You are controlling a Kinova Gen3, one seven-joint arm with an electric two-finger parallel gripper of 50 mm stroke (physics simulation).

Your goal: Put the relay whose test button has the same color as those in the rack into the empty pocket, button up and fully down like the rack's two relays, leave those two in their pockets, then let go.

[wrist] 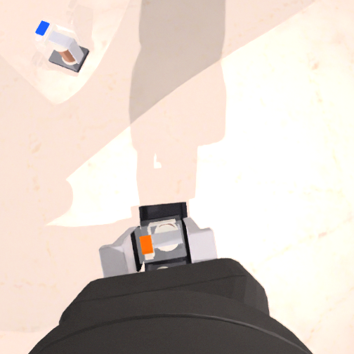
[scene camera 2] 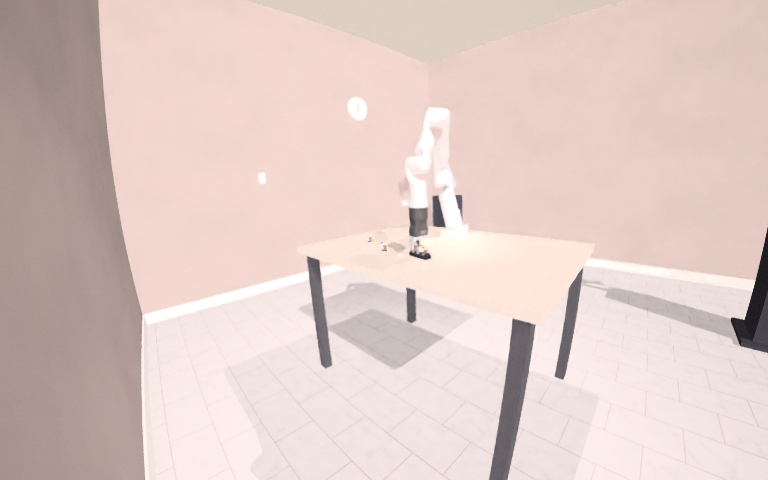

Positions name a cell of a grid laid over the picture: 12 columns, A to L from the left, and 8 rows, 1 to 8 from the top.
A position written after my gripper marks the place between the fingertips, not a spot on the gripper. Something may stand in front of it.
I see my gripper (wrist: F6) and a black rack (wrist: F5).
